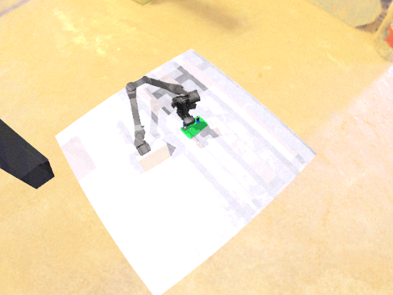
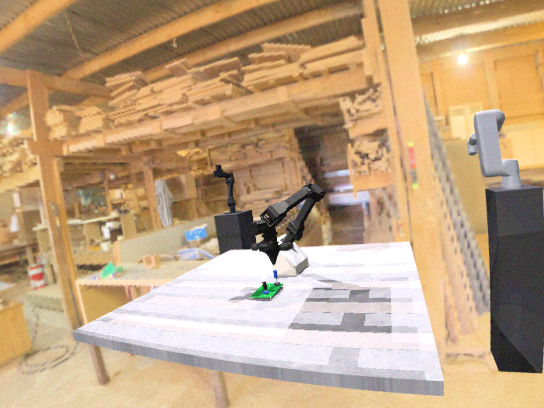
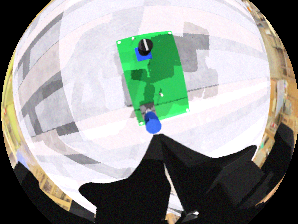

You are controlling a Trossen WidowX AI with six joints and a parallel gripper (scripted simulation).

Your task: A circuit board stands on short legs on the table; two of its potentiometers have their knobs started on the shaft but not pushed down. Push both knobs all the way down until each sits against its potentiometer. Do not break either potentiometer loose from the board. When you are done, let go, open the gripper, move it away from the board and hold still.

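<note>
My gripper tip is 4 cm above the blue knob. The rest, counted from my gripper tip: black knob: 9 cm ahead, 6 cm below, 1 cm to the right.
</note>
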